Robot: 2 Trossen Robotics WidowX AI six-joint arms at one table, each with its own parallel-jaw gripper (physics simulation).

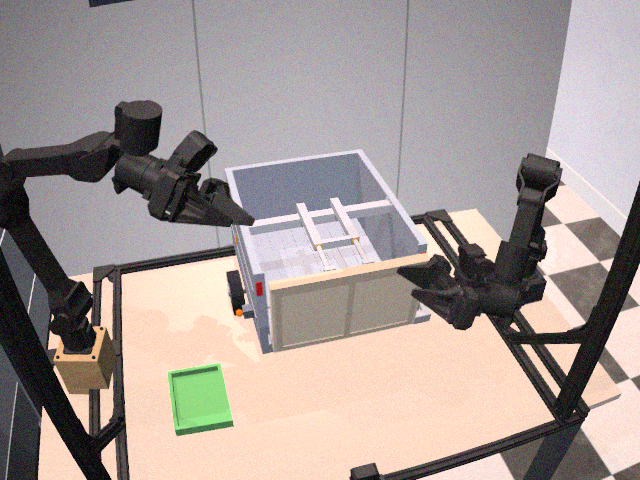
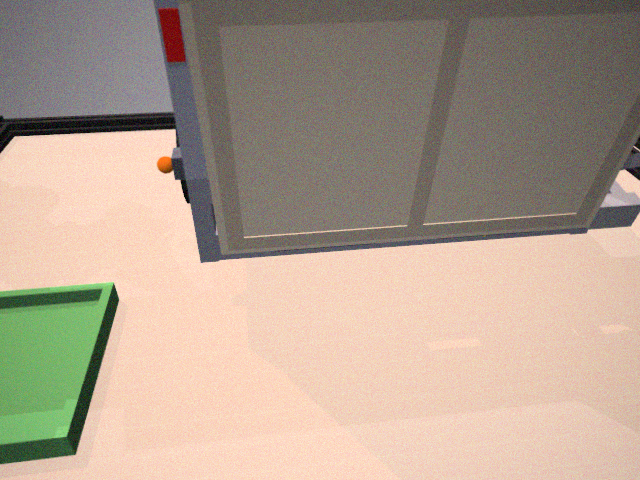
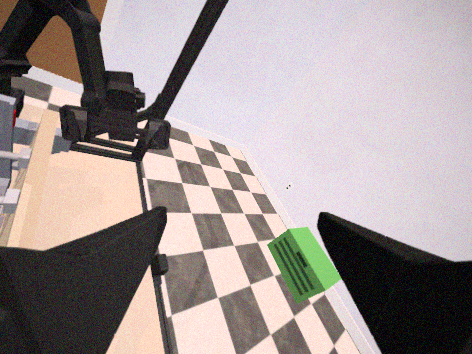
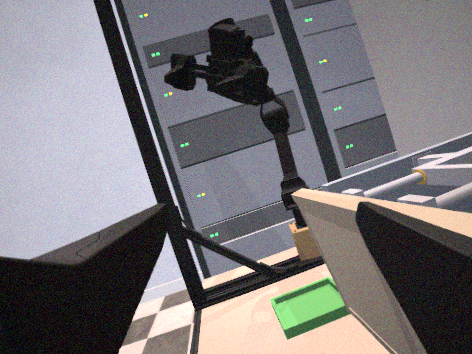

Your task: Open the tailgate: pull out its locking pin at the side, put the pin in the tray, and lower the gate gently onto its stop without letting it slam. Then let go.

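Places are measured from the left arm's base along level axes (x ahead, y left, z up), in metres.
Where they show: left gripper, fingertip midpoint: (image 1: pixel 243 223) (image 3: pixel 243 216) (image 4: pixel 188 83); right gripper, fingertip midpoint: (image 1: pixel 404 280) (image 3: pixel 116 143) (image 4: pixel 261 211); left arm's base, link origin: (image 1: pixel 79 343) (image 4: pixel 305 223).
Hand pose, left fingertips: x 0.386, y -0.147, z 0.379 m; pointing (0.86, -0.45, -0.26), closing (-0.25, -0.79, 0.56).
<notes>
Things, the pixels of their top centre, and the offset from my left fingertips. "spot": a spot on its surface instead.
- locking pin's orange ball end, surface spot: (image 2: pixel 164 164) (image 1: pixel 239 313) spot: 0.211 m left, 0.047 m back, 0.367 m down
- grey trailer body, surface spot: (image 2: pixel 188 124) spot: 0.144 m left, 0.003 m ahead, 0.299 m down
- green tray, top centre: (image 2: pixel 15 354) (image 1: pixel 198 395) (image 4: pixel 309 299) 0.079 m left, 0.140 m back, 0.466 m down
- black wheel, top centre: (image 1: pixel 233 275) 0.354 m left, 0.068 m back, 0.384 m down
The locking pin's orange ball end (image 1: pixel 238 312) (image 2: pixel 164 164) sticks out at the left side of the grey trailer body (image 1: pixel 255 310) (image 2: pixel 188 124), low beside the gate; its shaft is hidden. The beige tailgate (image 1: pixel 310 315) (image 2: pixel 330 129) (image 4: pixel 332 242) stands nearly upright across the trailer's end. The green tray (image 1: pixel 205 428) (image 2: pixel 95 356) (image 4: pixel 317 325) lies at the front left. My left gripper (image 1: pixel 240 210) (image 3: pixel 243 216) is open and empty, high by the trailer's left wall. My right gripper (image 1: pixel 406 281) (image 4: pixel 261 211) is open and empty near the gate's upper right corner.
Two struts (image 1: pixel 323 258) (image 1: pixel 360 251) run from the trailer's crossbar to the gate's top. A black wheel (image 1: pixel 235 292) is on the left side. The left arm rises from a wooden block (image 1: pixel 85 374) (image 4: pixel 306 242). Black frame rails (image 1: pixel 175 258) edge the table.
</notes>
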